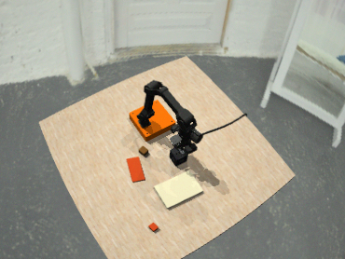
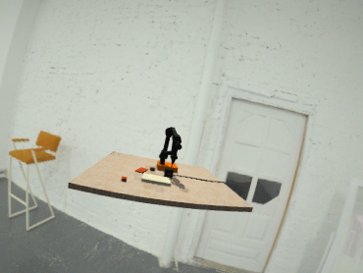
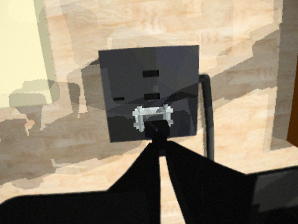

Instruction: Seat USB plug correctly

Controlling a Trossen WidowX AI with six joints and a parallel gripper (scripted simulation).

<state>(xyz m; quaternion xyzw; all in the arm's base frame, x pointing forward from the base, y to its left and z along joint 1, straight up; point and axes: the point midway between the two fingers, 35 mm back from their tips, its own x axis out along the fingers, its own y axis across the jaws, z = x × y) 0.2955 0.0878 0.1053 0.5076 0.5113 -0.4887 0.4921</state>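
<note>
The black USB plug is 20 mm below my gripper tip. From my gripper tip the other things lie so: small red square (330 mm ahead, 370 mm to the right, 110 mm below); then red-orange flat block (50 mm behind, 280 mm to the right, 120 mm below); then cream flat pad (180 mm ahead, 120 mm to the right, 110 mm below).
</note>
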